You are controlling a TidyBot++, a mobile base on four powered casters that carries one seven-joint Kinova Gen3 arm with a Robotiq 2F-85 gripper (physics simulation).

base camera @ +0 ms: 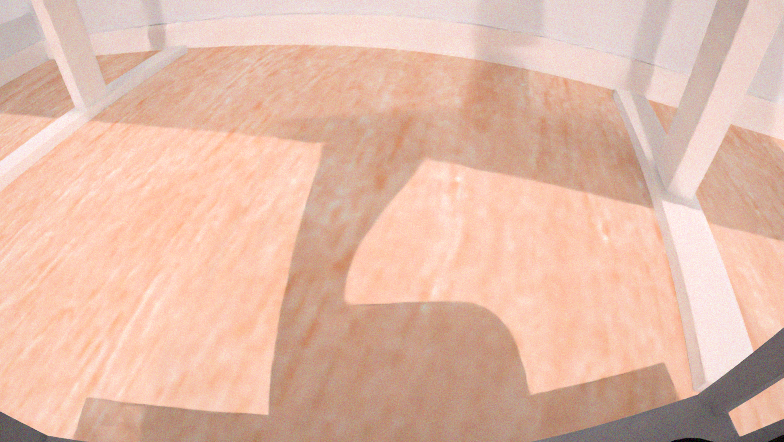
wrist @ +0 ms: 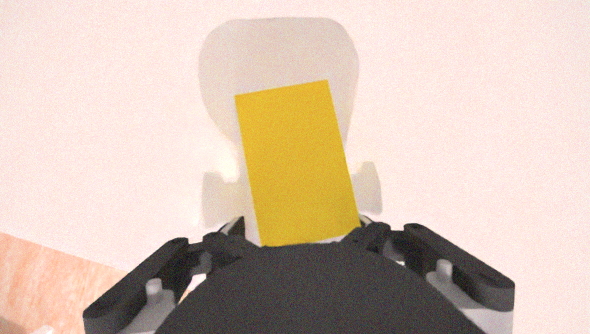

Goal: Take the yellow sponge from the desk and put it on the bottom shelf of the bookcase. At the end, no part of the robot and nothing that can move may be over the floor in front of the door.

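Frame: origin at the arm's base, x up, y ahead, z left, level; centimetres.
Seen in the pictures: gripper, fingertip midpoint: (wrist: 296,224).
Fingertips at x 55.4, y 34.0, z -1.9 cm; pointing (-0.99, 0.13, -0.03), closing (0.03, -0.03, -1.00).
Note:
Offsets run from my fingertips to a thing's middle. "spot": to the spot under its first point. Level surfaces: height alone.
The yellow sponge {dx +2.2, dy +4.7, dz -0.2 cm} (wrist: 300,160) lies flat on the pale desk top {dx -0.1 cm} (wrist: 460,125), turned slightly in the wrist view. My gripper (wrist: 296,224) is open and points down over the sponge. The near end of the sponge shows between the two fingertips, and its lower edge is partly hidden by the dark gripper body. The gripper's height above the desk is hard to tell. A grey shadow of the gripper falls on the desk around the sponge. The bookcase and the door do not show in these views.
In the base camera view, a white desk leg {spot: dx -79.1, dy +55.6, dz +68.1 cm} (base camera: 71,54) with a foot bar stands at left and another leg {spot: dx -77.0, dy +12.3, dz -43.5 cm} (base camera: 708,104) at right. A pale skirting board (base camera: 329,30) runs behind. Arm shadow falls on the wooden floor {dx -95.0 cm} (base camera: 164,219). The desk edge shows lower left in the wrist view.

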